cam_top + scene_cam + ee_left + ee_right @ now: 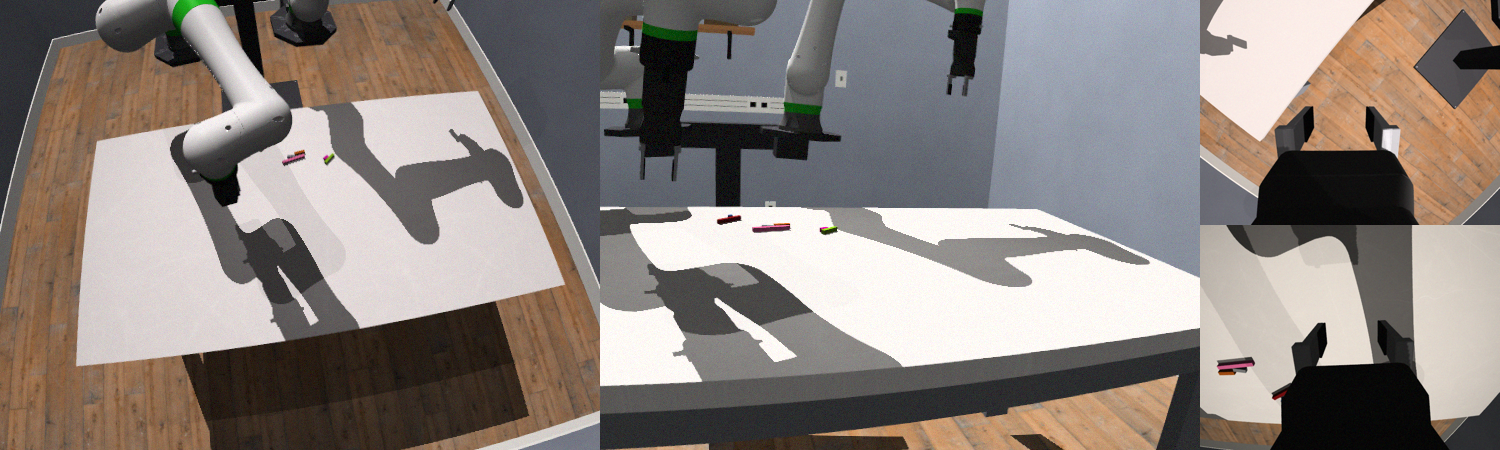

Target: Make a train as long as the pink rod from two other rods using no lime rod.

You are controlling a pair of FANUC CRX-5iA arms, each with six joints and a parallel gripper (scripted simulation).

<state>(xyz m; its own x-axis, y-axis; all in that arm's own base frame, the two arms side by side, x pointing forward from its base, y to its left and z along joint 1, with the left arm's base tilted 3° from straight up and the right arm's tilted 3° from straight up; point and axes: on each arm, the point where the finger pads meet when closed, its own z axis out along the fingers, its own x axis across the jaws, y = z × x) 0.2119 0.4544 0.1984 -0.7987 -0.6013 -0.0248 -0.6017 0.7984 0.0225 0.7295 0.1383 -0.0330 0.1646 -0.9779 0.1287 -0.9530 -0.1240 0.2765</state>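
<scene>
My right hand is 32 cm past the blue rod, 17 cm above it and 13 cm to the right of it. Also, from my right hand: grey rod: 22 cm to the left, 21 cm behind, 17 cm below; then red rod: 29 cm behind, 17 cm below, 13 cm to the left; then pink rod: 23 cm to the left, 20 cm behind, 17 cm below.
</scene>
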